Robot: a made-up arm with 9 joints. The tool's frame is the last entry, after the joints.
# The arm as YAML. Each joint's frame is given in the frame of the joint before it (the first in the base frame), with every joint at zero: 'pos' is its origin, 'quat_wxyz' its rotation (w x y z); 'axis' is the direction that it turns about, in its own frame. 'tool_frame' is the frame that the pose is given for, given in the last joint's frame.
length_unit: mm
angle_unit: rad
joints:
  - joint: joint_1
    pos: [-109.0, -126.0, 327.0]
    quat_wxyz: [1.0, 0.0, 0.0, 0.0]
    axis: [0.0, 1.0, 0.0]
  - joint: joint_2
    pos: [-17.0, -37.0, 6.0]
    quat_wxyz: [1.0, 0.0, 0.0, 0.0]
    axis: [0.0, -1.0, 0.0]
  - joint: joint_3
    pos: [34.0, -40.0, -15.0]
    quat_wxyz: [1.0, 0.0, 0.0, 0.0]
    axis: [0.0, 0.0, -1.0]
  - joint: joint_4
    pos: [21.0, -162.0, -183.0]
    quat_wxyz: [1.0, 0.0, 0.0, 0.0]
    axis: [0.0, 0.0, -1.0]
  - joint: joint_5
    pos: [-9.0, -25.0, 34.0]
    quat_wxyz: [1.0, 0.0, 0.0, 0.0]
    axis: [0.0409, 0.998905, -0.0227]
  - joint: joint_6
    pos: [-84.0, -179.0, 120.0]
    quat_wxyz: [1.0, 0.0, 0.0, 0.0]
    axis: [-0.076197, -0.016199, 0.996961]
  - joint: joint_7
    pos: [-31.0, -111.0, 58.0]
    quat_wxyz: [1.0, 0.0, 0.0, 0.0]
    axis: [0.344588, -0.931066, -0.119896]
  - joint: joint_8
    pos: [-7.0, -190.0, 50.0]
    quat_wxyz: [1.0, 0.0, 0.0, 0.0]
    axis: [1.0, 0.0, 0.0]
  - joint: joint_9
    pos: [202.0, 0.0, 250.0]
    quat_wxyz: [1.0, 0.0, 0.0, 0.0]
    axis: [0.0, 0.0, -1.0]
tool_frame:
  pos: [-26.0, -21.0, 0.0]
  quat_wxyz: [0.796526, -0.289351, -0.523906, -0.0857]
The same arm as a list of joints. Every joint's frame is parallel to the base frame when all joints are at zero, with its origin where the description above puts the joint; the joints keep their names.
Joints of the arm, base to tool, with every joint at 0 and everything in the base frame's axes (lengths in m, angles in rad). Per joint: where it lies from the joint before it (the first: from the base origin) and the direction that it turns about. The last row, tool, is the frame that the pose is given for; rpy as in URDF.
joint_1: origin -0.1090 -0.1260 0.3270 axis +y
joint_2: origin -0.0170 -0.0370 0.0060 axis -y
joint_3: origin 0.0340 -0.0400 -0.0150 axis -z
joint_4: origin 0.0210 -0.1620 -0.1830 axis -z
joint_5: origin -0.0090 -0.0250 0.0340 axis 0.0409 0.998905 -0.0227
joint_6: origin -0.0840 -0.1790 0.1200 axis -0.076197 -0.016199 0.996961
joint_7: origin -0.0310 -0.1110 0.0580 axis 0.344588 -0.931066 -0.119896
joint_8: origin -0.0070 -0.1900 0.0500 axis +x
joint_9: origin 0.2020 0.0000 0.2500 axis -z
tool: origin -0.0260 -0.0210 0.0000 rpy -0.9183 -1.0848 0.3648

